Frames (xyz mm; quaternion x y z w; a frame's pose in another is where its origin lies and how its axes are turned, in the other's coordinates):
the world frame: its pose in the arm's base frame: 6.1 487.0 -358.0 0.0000 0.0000 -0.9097 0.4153
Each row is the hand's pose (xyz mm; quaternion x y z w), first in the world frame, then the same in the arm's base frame.
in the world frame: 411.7 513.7 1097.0 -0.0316 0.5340 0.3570 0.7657
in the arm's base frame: 124.6 -160.6 739.0 0.4727 0.2505 -0.5483 0.6428
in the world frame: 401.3 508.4 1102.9 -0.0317 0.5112 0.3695 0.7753
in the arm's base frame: 127.4 -149.2 744.9 0.4519 0.2411 -0.5518 0.6581
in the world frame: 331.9 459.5 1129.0 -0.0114 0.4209 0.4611 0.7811
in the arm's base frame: 135.9 -64.8 771.0 0.3781 0.1852 -0.5191 0.7438
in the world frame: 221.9 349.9 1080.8 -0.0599 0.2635 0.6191 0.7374
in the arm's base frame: 125.1 90.1 722.8 0.2148 0.1639 -0.4137 0.8694
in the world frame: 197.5 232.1 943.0 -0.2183 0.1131 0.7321 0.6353
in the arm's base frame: 52.1 185.7 585.0 0.0122 0.2456 -0.2739 0.9298
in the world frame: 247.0 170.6 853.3 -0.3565 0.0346 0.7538 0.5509
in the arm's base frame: -26.8 188.6 495.3 -0.1166 0.3387 -0.1881 0.9145
